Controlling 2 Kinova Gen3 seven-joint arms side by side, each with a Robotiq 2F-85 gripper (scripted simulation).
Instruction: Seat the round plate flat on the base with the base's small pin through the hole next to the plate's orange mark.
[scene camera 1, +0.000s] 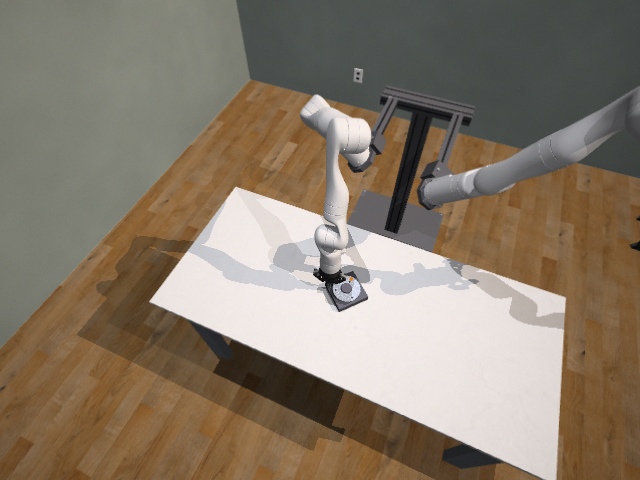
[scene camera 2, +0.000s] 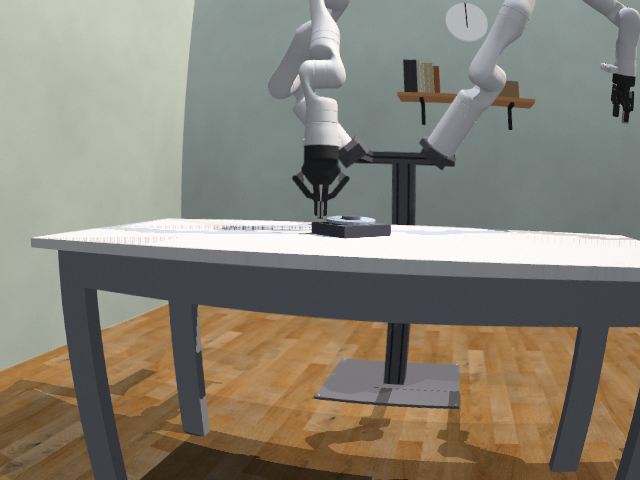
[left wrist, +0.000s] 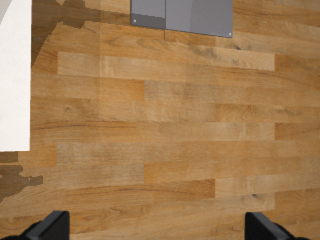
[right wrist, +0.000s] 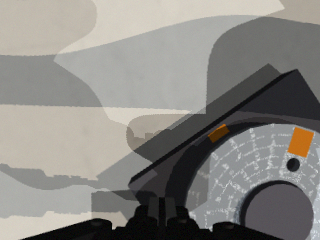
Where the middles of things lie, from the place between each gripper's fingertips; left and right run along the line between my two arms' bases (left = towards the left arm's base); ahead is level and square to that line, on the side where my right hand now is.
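Labels:
My right gripper (scene camera 2: 320, 218) is 3 cm past the dark square base (scene camera 2: 323, 228), 6 cm to the right of it and 4 cm above it. As for that base, it's 54 cm ahead of my left hand (scene camera 2: 620, 119), 69 cm to the right of it and 35 cm below it.

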